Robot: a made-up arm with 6 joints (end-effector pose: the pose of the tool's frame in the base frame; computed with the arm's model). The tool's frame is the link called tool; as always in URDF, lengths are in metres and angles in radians. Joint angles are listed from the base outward.
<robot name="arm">
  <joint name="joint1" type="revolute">
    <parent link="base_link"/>
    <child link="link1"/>
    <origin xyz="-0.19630 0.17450 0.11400" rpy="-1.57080 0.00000 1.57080"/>
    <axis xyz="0 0 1"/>
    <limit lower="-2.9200" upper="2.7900"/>
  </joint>
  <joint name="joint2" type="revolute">
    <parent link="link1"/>
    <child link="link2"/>
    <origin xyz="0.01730 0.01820 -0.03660" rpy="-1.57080 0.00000 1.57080"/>
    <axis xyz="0 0 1"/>
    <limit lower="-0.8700" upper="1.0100"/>
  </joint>
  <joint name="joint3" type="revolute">
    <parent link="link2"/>
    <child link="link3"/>
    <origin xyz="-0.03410 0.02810 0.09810" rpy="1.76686 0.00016 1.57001"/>
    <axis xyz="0 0 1"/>
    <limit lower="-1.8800" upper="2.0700"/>
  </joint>
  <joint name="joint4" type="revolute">
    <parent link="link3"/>
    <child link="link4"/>
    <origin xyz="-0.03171 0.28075 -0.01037" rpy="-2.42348 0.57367 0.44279"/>
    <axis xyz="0 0 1"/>
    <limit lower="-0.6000" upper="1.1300"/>
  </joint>
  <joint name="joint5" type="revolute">
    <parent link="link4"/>
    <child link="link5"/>
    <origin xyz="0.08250 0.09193 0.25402" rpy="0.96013 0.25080 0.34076"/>
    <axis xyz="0 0 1"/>
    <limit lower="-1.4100" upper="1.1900"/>
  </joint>
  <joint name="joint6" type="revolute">
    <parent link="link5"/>
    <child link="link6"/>
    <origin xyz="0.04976 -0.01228 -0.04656" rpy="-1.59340 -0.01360 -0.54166"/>
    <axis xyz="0 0 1"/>
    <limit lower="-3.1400" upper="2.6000"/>
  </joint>
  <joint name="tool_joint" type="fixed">
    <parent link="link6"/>
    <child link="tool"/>
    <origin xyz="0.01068 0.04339 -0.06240" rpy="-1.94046 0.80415 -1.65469"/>
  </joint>
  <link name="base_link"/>
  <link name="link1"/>
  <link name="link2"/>
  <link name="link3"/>
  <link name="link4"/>
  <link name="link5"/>
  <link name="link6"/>
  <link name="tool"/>
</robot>
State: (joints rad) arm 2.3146 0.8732 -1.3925 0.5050 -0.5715 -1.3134
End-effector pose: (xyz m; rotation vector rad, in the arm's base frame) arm -0.1009 0.5792 0.1015 -2.5757 -0.9795 -0.9010
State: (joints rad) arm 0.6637 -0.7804 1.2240 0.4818 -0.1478 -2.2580
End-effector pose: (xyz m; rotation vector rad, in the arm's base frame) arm -0.1913 0.2864 0.4726 -1.0017 0.4893 2.5603
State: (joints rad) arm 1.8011 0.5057 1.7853 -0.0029 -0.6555 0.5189
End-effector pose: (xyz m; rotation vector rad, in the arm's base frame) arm -0.4616 0.2669 0.0297 -0.3615 1.1112 -1.5910
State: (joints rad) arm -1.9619 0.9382 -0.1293 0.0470 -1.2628 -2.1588
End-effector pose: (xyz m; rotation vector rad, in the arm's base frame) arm -0.3186 0.3556 -0.3166 -0.7208 -2.5059 -0.3767
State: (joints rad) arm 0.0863 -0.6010 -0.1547 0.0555 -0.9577 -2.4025
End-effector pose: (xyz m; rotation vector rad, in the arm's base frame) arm -0.1201 -0.2854 0.2826 0.1320 -1.1915 2.2337
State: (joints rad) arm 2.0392 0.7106 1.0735 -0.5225 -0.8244 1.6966
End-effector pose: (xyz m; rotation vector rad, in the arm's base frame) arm -0.5728 0.2219 0.2856 -2.1280 1.1224 -0.1941
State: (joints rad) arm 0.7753 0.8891 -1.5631 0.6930 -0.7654 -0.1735
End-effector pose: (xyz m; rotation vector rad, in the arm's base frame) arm -0.0828 0.1784 0.5043 -2.4003 -0.7608 -0.8553
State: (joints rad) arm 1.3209 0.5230 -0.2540 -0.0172 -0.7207 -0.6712
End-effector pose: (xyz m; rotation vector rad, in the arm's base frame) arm -0.2225 0.1729 0.5371 -1.2415 1.1458 -2.0731
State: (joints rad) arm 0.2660 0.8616 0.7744 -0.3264 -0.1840 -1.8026
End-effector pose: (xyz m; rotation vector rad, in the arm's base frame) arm -0.4618 -0.1855 0.1072 2.1080 1.7678 -1.0116
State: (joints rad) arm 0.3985 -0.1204 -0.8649 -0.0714 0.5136 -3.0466
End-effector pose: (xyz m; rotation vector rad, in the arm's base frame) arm 0.1169 -0.1355 0.4283 1.6492 1.6895 -1.4053
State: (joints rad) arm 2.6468 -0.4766 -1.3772 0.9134 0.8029 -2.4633
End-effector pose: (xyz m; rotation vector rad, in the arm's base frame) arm 0.1406 0.5077 0.1832 -1.0928 1.0964 -1.7836
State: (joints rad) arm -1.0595 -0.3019 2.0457 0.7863 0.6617 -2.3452
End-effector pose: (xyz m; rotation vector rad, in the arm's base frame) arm -0.1723 -0.0678 0.3550 -1.1893 -0.8328 2.1517
